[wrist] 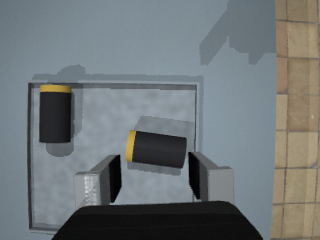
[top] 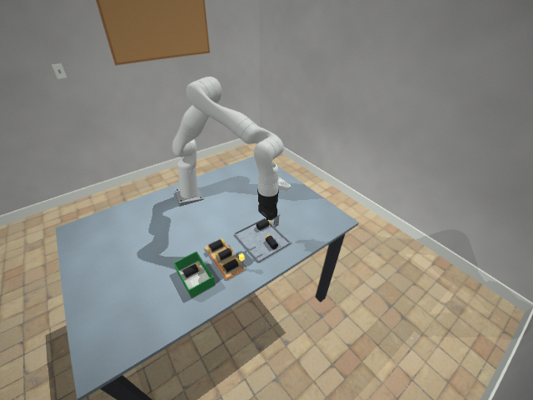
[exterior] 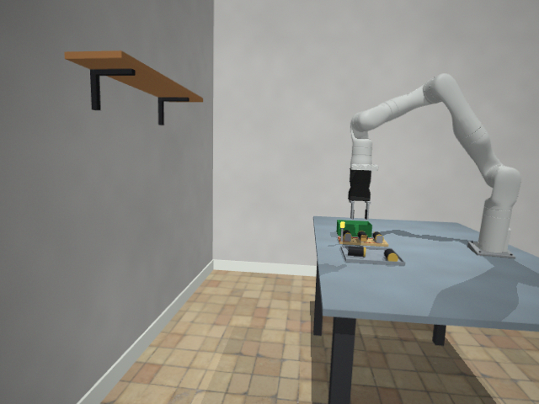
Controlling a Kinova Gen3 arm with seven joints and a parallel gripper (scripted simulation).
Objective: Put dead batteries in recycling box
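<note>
Now: hand 50 mm past the grey tray, 20 mm to the left of it and 150 mm above it. From my hand the other things lie so: green recycling box 360 mm to the right, 140 mm below.
</note>
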